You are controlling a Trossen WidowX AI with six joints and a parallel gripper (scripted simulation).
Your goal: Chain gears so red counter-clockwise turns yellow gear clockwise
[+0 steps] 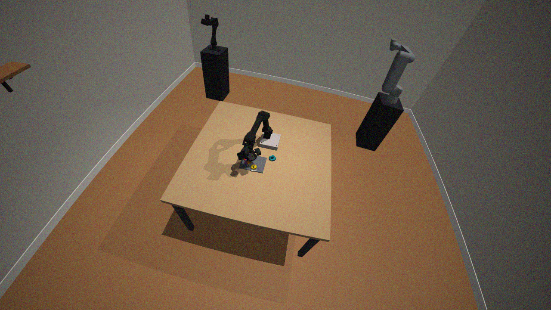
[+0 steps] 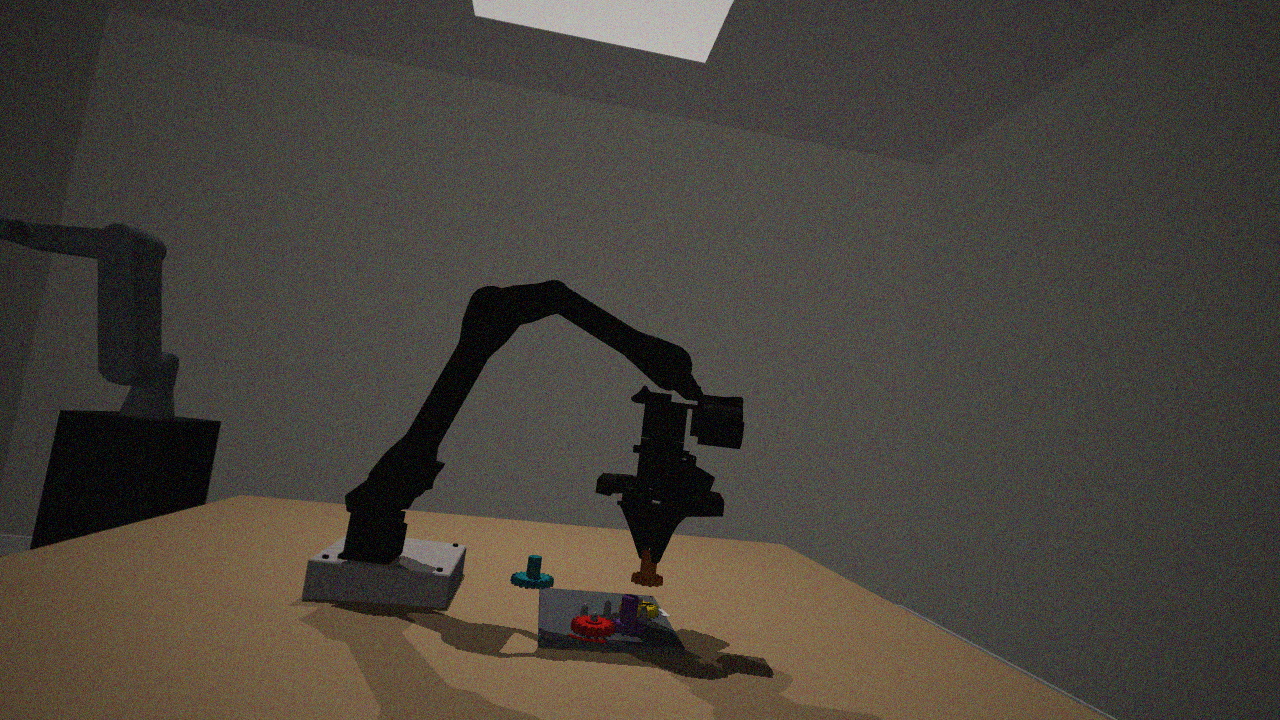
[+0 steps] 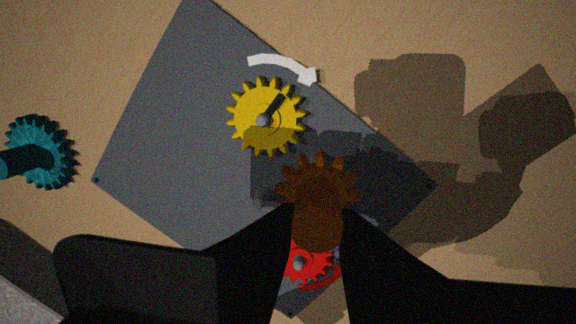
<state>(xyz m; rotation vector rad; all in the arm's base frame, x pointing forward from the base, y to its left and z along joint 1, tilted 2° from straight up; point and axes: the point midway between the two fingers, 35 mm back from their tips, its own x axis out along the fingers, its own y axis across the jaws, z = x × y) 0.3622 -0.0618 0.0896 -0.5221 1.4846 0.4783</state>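
Now: gripper tip 6 cm above the purple gear, 3 cm to the left of it and 2 cm past it. Also, from my gripper tip: grey board 8 cm below, 5 cm behind, 2 cm to the left; yellow gear 7 cm below, 4 cm to the left; orange gear 1 cm below.
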